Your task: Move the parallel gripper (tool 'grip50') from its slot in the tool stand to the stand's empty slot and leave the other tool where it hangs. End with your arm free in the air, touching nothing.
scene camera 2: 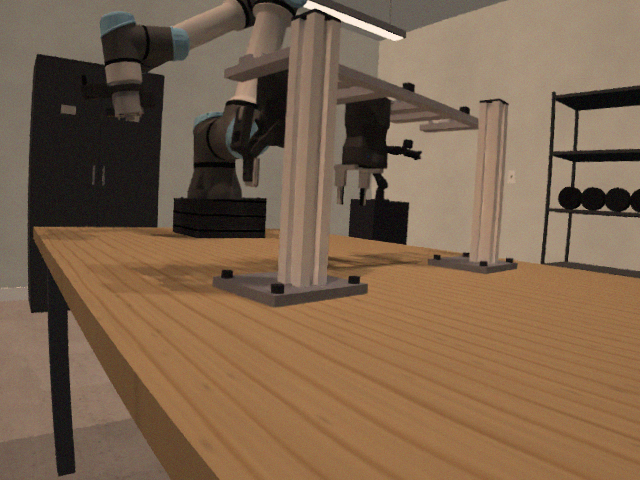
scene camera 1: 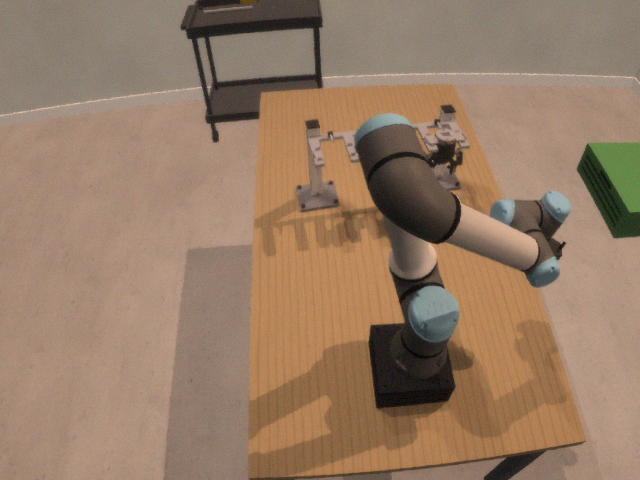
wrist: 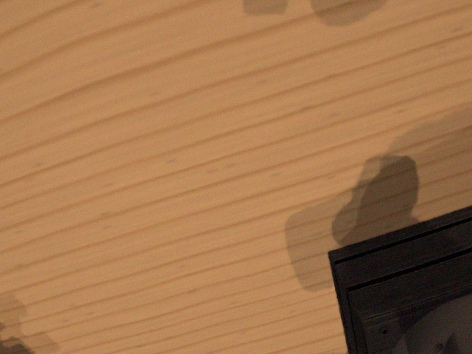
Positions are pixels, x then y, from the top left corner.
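There's a parallel gripper that you'd see in scene camera 2 (366,122). In the wrist view the parallel gripper is out of frame. There's an adaptive gripper too, showing in scene camera 1 (445,139) and in scene camera 2 (271,99). In the wrist view the adaptive gripper is out of frame as well.
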